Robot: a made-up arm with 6 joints. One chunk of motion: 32 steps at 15 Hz.
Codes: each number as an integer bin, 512 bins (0 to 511) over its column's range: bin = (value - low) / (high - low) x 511, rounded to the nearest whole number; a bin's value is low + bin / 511 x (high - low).
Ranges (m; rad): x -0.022..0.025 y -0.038..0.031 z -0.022..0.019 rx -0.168..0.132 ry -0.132..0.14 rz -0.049..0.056
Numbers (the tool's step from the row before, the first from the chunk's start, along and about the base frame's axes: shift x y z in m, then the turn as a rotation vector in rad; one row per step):
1: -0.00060 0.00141 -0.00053 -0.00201 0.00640 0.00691
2: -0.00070 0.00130 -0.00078 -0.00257 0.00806 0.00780
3: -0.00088 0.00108 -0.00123 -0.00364 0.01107 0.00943
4: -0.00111 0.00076 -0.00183 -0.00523 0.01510 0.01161
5: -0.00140 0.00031 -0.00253 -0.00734 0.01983 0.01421
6: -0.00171 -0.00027 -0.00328 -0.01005 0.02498 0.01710
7: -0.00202 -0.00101 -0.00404 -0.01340 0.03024 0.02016
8: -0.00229 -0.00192 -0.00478 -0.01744 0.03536 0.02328
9: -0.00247 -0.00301 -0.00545 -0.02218 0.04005 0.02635
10: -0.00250 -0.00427 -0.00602 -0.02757 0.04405 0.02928
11: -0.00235 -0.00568 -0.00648 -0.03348 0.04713 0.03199
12: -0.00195 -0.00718 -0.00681 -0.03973 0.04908 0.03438
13: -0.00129 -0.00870 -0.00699 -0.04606 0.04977 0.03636
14: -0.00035 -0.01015 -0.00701 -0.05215 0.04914 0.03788
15: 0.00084 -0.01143 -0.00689 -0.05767 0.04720 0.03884
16: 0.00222 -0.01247 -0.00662 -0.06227 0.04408 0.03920
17: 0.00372 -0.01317 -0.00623 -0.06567 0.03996 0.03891
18: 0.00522 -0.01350 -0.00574 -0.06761 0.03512 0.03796
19: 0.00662 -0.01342 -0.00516 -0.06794 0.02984 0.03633
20: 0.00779 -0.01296 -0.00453 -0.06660 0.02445 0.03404
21: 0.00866 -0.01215 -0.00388 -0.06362 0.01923 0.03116
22: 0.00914 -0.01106 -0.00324 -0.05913 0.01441 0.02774
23: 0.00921 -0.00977 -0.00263 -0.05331 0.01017 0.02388
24: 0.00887 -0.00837 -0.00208 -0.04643 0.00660 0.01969
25: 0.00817 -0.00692 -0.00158 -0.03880 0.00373 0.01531
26: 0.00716 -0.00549 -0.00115 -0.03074 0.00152 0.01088
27: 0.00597 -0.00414 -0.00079 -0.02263 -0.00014 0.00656
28: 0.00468 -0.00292 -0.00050 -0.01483 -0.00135 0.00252
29: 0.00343 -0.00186 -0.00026 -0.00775 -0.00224 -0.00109
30: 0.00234 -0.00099 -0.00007 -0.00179 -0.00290 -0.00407
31: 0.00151 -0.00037 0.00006 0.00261 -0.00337 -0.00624
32: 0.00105 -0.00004 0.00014 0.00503 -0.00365 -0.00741
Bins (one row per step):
1: 233 292 268 283 260 272
2: 232 291 264 282 263 276
3: 230 289 259 280 269 284
4: 227 287 251 277 276 295
5: 224 284 243 274 285 308
6: 221 279 233 269 295 322
7: 217 274 224 263 305 337
8: 214 267 215 256 314 352
9: 212 259 206 248 323 367
10: 212 250 199 239 331 381
11: 214 239 193 229 337 394
12: 218 228 189 218 340 406
13: 225 217 187 208 341 415
14: 235 206 187 197 340 423
15: 248 197 188 188 337 427
16: 263 189 192 180 331 429
17: 280 184 197 174 323 428
18: 296 181 203 171 314 423
19: 311 182 210 170 304 415
20: 324 185 218 173 294 404
21: 333 191 226 178 284 390
22: 339 200 234 185 275 373
23: 339 209 241 195 267 355
24: 336 219 248 207 260 334
25: 328 230 255 220 255 313
26: 317 241 260 234 251 291
27: 304 251 264 248 248 270
28: 290 260 268 261 245 251
29: 276 268 271 273 244 233
30: 265 274 273 283 243 219
31: 256 279 275 291 242 208
32: 251 281 276 295 241 202

